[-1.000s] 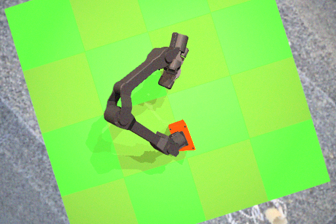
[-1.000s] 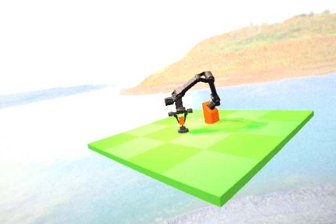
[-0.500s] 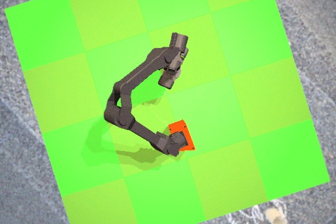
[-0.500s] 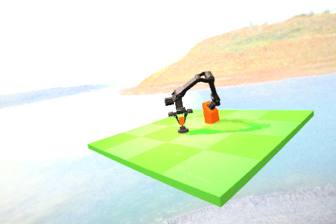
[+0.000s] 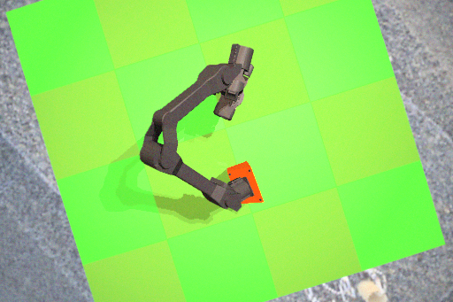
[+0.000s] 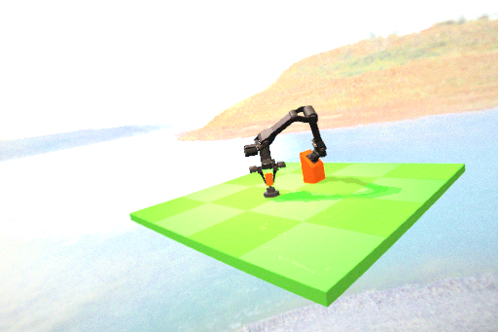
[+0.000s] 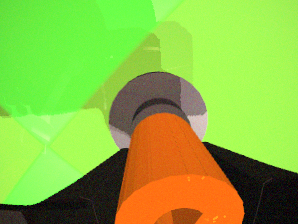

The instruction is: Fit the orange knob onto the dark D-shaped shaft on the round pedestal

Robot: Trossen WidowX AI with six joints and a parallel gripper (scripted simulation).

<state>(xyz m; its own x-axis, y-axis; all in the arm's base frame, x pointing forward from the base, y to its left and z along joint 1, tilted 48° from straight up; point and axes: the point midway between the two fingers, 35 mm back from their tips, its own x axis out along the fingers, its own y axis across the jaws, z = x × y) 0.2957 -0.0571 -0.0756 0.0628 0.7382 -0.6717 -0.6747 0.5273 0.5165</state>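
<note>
Right now the round grey pedestal is 4 cm below my gripper tip. The rest, counted from my gripper tip: orange knob 2 cm above.
</note>
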